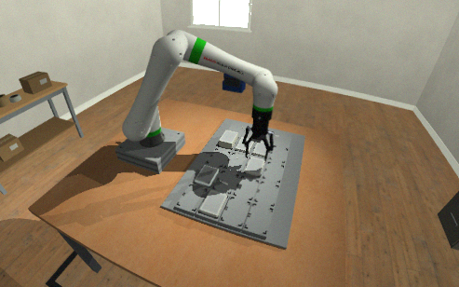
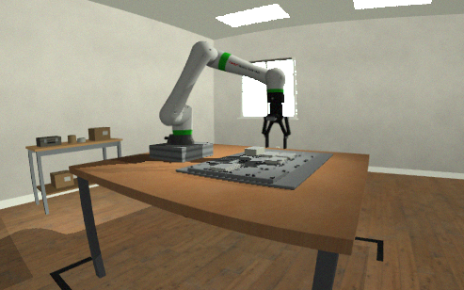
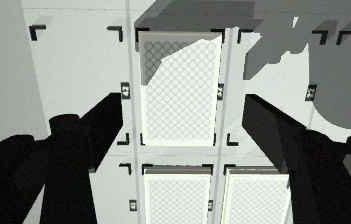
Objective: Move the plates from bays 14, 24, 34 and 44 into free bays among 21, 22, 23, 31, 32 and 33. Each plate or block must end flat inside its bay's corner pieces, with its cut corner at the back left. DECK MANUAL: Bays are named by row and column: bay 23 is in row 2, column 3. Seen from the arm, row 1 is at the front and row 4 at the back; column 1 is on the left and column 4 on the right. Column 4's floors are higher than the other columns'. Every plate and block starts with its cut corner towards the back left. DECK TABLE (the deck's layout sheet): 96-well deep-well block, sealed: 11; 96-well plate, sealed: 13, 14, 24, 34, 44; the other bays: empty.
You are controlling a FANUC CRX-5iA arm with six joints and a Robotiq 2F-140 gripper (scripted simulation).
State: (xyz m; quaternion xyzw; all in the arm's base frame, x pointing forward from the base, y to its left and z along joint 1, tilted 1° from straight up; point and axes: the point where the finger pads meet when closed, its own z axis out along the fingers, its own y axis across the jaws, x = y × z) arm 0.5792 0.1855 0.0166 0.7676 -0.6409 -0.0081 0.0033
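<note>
Now: the bay label 43 150 mm to the right of my hand, 100 mm below it and 90 mm ahead of it. From my hand the other things lie so: sealed 96-well plate (200 mm to the right, 180 mm behind, 90 mm below); sealed deep-well block (240 mm behind, 130 mm to the left, 80 mm below).
</note>
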